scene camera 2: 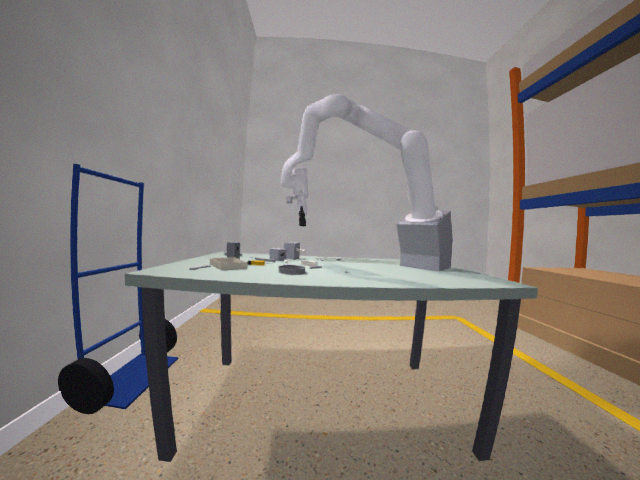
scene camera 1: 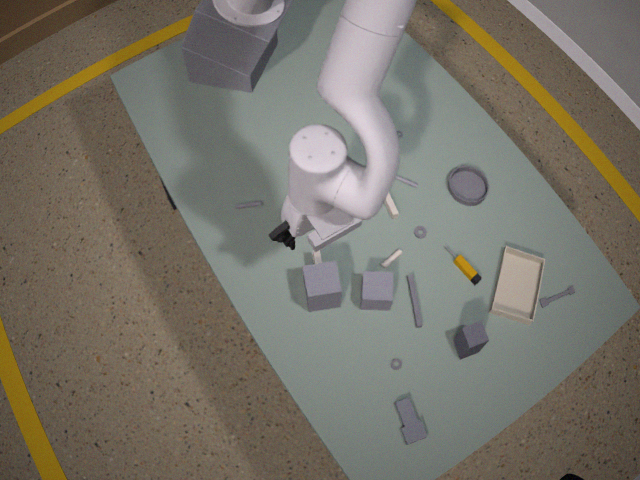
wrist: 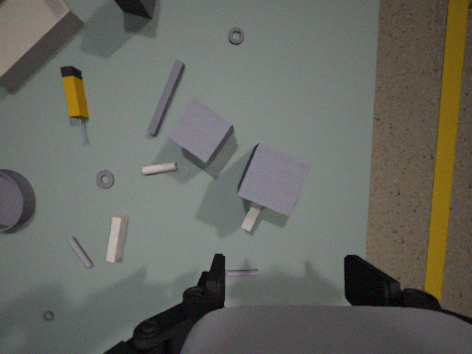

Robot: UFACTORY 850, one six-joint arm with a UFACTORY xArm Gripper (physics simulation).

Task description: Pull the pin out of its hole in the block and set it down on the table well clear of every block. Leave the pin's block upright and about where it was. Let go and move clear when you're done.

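Observation:
A pale pin [scene camera 1: 316,256] [scene camera 2: 301,250] [wrist: 251,217] sticks out sideways from a grey block [scene camera 1: 323,284] [scene camera 2: 292,250] [wrist: 275,179]; its other end is hidden inside. The block stands upright near the table's long edge. My gripper [scene camera 1: 283,235] [scene camera 2: 302,217] [wrist: 284,274] is open and empty, high above the table and pointing down. In the wrist view its fingers stand wide apart, below the pin's free end in the picture, touching neither pin nor block.
A second grey block [scene camera 1: 376,290] [wrist: 201,131] stands close beside the pin's block. A smaller dark block [scene camera 1: 470,339] is farther off. A loose pale cylinder [scene camera 1: 391,257] [wrist: 160,168], pale bar [wrist: 117,238], long grey bar [scene camera 1: 415,300], screwdriver [scene camera 1: 466,268], round dish [scene camera 1: 467,184] and tray [scene camera 1: 518,284] lie around.

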